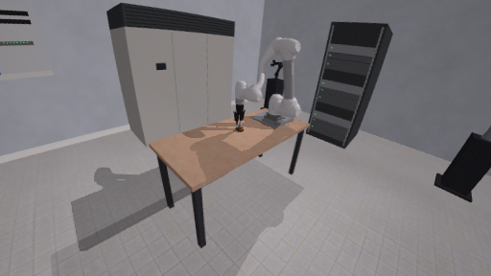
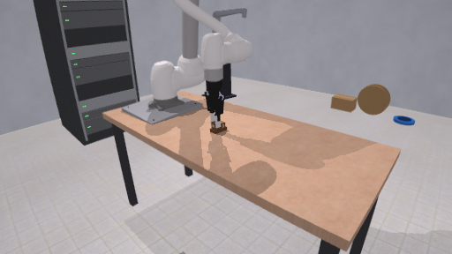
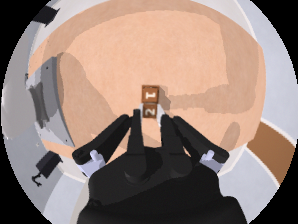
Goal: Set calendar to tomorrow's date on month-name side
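Now: hand 2 cm to the right of the small brown wooden tray and 5 cm above it.
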